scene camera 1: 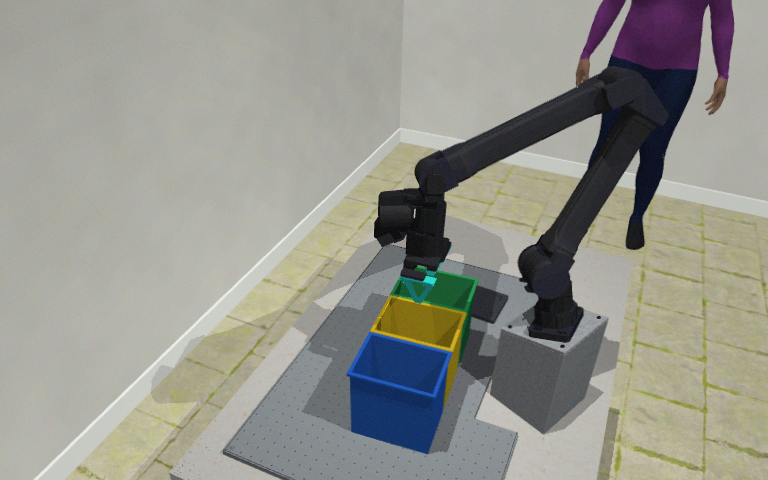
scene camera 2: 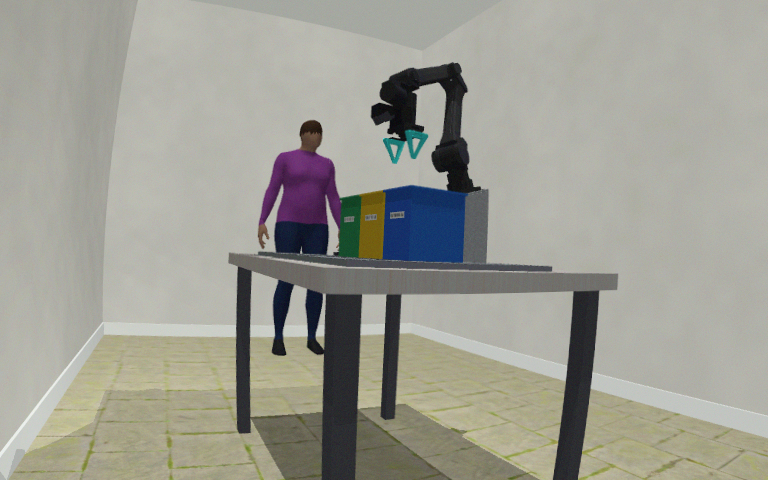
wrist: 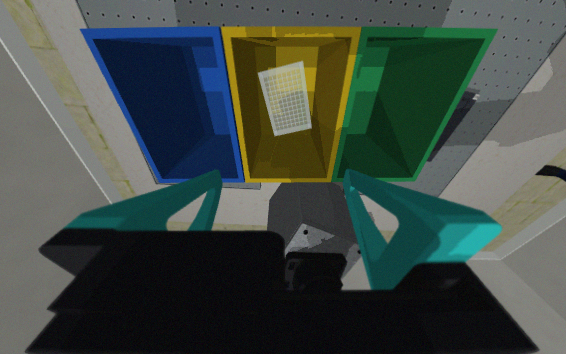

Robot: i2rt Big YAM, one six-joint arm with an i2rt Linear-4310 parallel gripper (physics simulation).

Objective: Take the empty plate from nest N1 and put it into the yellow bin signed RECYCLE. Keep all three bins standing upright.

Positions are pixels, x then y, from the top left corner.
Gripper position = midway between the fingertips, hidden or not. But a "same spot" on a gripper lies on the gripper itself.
My gripper shows in scene camera 1, in scene camera 2 (403,161) and in the wrist view. A green bin shows in scene camera 1 (452,291), in scene camera 2 (350,206) and in the wrist view (407,81). A blue bin shows in scene camera 1 (397,388), in scene camera 2 and in the wrist view. A yellow bin shows in scene camera 1 (430,325), in scene camera 2 (372,204) and in the wrist view (328,53). A gridded plate shows in the wrist view (284,88); in scene camera 1 it is hidden by the blue bin, in scene camera 2 it is hidden by the blue bin. The same spot on my gripper: (scene camera 1: 408,274) is (wrist: 79,272). The same spot on the blue bin: (scene camera 2: 421,224) is (wrist: 160,69).
